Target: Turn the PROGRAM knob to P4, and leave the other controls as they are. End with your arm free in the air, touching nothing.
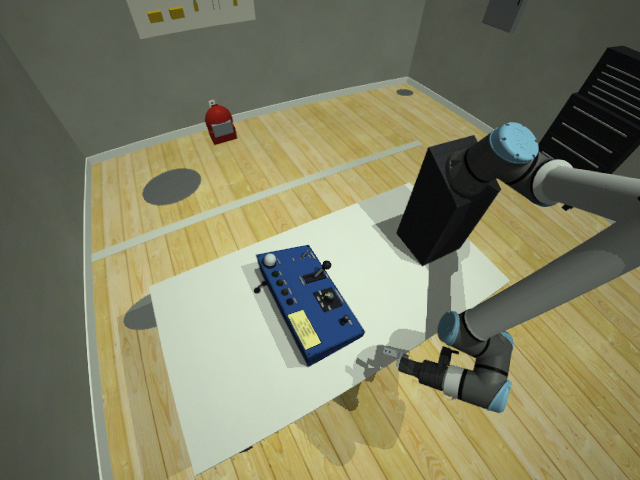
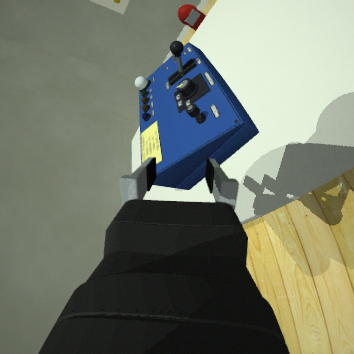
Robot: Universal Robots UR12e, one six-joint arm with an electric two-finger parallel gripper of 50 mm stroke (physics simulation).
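A blue control panel lies on the white table. A round dark knob with a light pointer mark stands on a black plate with small labels; the lettering is too small to read, so I cannot tell its position or whether it is the PROGRAM knob. A smaller black control sits near the panel's end. My gripper is open and empty, in the air beyond that end of the panel, apart from it.
The panel also bears a black-balled lever, a white dome, a row of small buttons and a yellow label. A black pedestal carries the arm. A red extinguisher-like object stands by the wall.
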